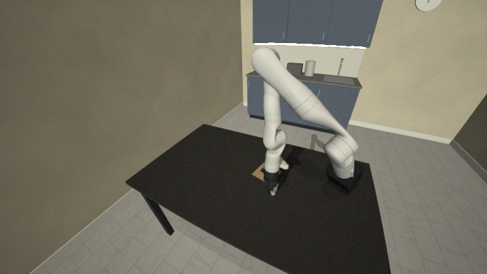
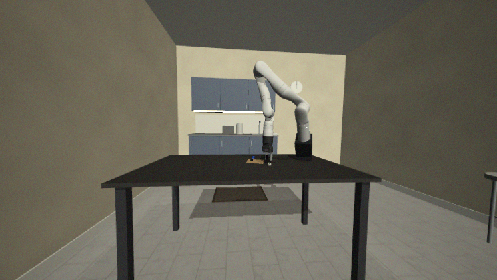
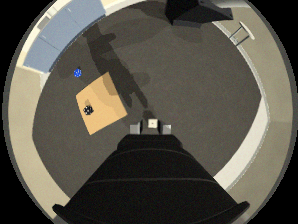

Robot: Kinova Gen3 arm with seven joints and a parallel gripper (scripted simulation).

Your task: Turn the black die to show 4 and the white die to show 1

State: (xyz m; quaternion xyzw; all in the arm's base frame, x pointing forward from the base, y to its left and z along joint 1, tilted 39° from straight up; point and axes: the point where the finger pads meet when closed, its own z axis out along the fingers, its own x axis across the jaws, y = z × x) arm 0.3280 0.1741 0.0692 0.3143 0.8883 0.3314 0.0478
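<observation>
My hand is 50 mm above the white die. The rest, counted from my hand: tan mat (130 mm to the right, 100 mm ahead, 60 mm below); then black die (130 mm ahead, 120 mm to the right, 40 mm below); then blue die (270 mm to the right, 120 mm ahead, 50 mm below).
</observation>
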